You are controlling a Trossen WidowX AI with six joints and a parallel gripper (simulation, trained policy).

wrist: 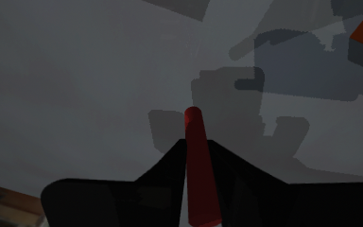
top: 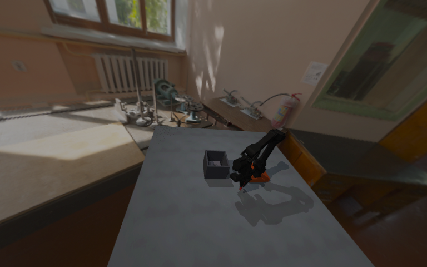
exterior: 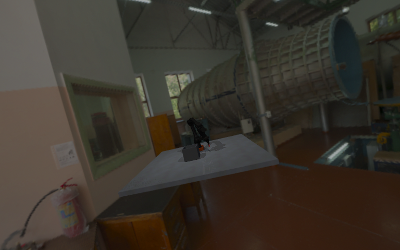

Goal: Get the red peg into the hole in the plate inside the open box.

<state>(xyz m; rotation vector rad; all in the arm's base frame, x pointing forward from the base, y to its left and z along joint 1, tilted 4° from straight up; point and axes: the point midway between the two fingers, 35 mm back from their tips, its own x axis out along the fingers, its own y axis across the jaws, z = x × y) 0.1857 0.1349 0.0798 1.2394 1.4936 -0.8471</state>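
Now: the grey plate 140 mm ahead of my gripper tip, 210 mm to the right of it and 40 mm below it. From my gripper tip the other things lie so: red peg (10 mm to the right, 10 mm above).
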